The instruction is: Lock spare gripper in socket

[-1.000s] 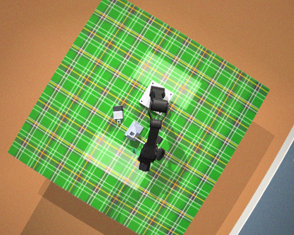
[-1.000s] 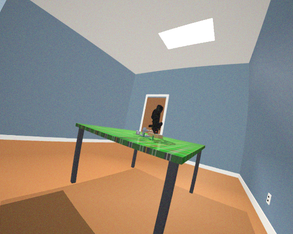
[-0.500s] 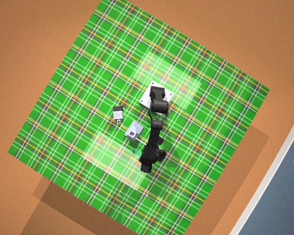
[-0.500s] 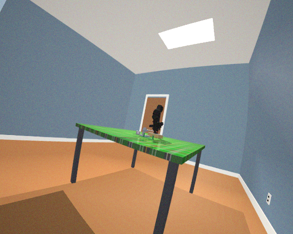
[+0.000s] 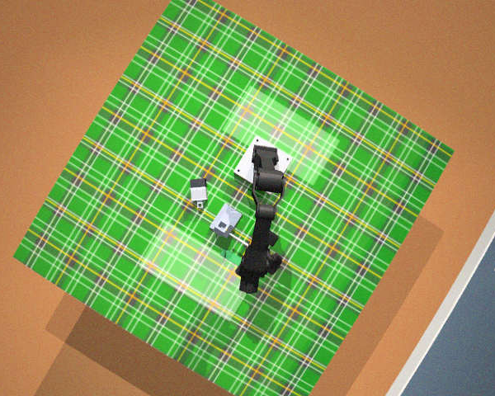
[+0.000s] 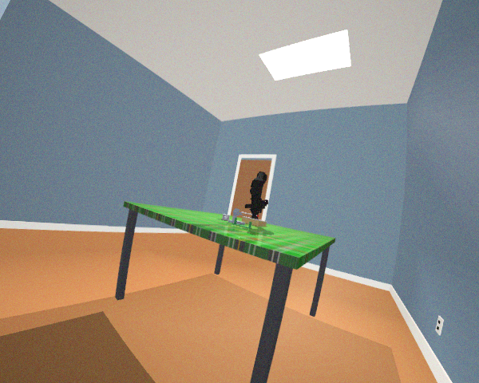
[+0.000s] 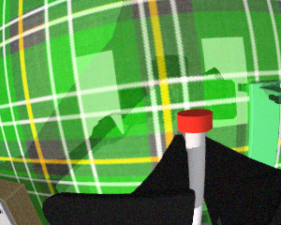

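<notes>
The green translucent block lies 8 cm ahead of my gripper tip, 5 cm to the right of it and 4 cm below it. Round my gripper tip: spare gripper 30 cm to the right, 9 cm behind, 4 cm below; socket 16 cm to the right, 3 cm behind, 1 cm below.
</notes>
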